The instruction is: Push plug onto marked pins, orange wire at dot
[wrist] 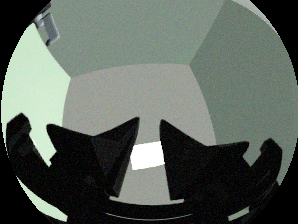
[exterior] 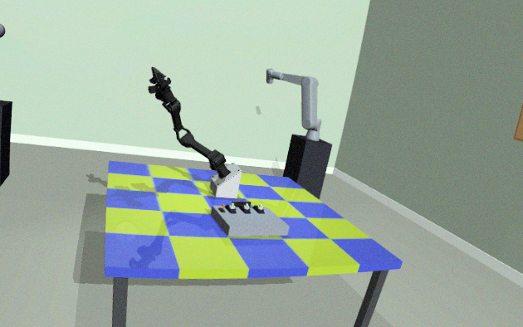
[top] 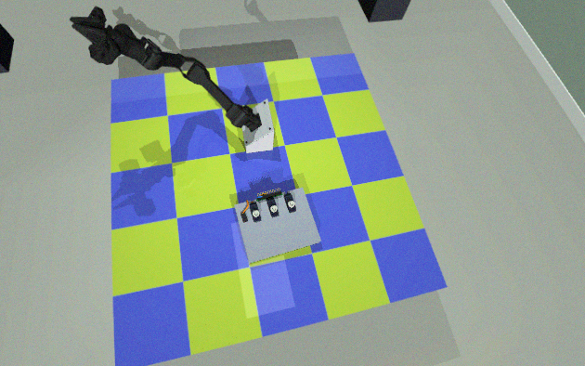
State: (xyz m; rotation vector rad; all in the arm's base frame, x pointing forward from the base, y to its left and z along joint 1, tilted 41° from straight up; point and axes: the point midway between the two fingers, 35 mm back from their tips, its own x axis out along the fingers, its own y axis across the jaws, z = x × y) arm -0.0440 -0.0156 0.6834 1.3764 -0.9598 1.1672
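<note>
The blue band is 39 cm ahead of my gripper tip, 44 cm to the left of it and 57 cm below it. Round my gripper tip: grey printed holder (55 cm ahead, 49 cm to the left, 62 cm below).
</note>
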